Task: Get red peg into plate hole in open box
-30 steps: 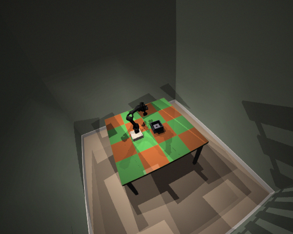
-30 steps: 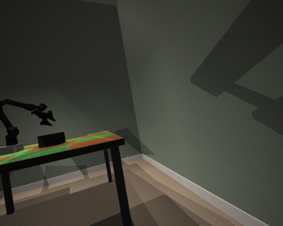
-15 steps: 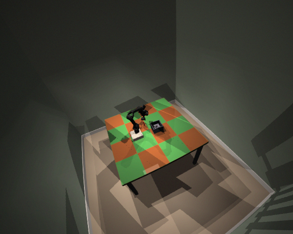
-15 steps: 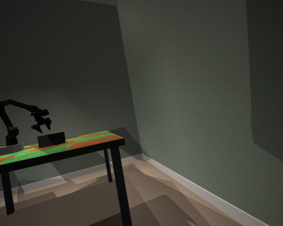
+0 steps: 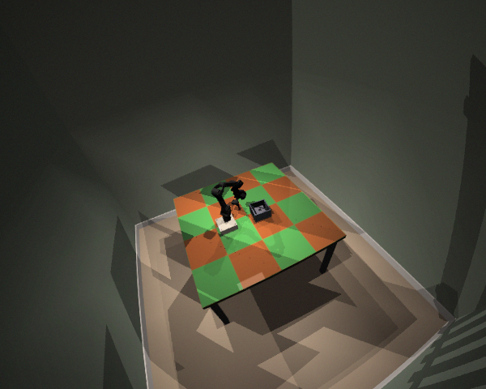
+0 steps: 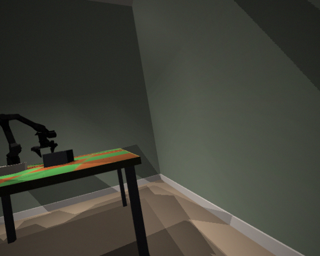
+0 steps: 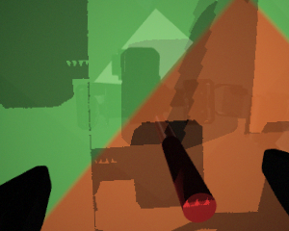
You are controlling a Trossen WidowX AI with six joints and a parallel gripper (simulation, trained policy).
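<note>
My gripper tip is now 3 cm above the red peg and 2 cm past it. Round my gripper tip: plate with hole: 16 cm to the right, 14 cm ahead, 3 cm below; dark box: 16 cm to the right, 14 cm ahead, 5 cm below.
</note>
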